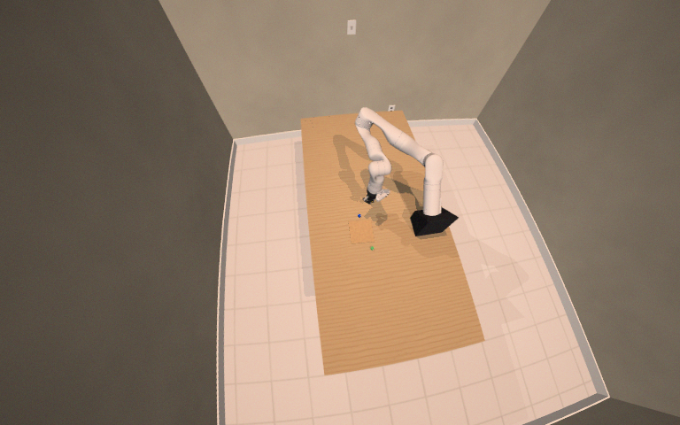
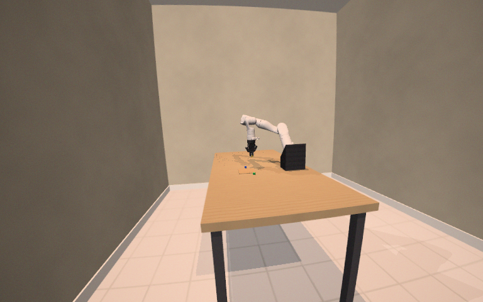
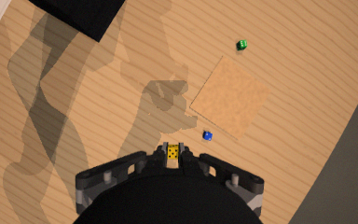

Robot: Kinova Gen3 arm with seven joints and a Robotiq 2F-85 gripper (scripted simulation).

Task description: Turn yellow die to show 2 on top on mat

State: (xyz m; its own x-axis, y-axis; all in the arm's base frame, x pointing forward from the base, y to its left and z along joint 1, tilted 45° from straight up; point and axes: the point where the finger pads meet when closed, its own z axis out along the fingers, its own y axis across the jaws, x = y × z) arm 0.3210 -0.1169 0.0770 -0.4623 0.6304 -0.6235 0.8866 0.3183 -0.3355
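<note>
My hand is 110 mm above the blue die, 70 mm short of it and 40 mm to the right of it. The rest, counted from my hand: green die: 250 mm to the left, 110 mm below, 30 mm ahead; tan mat: 140 mm to the left, 120 mm below, 70 mm ahead; yellow die: 20 mm below.
</note>
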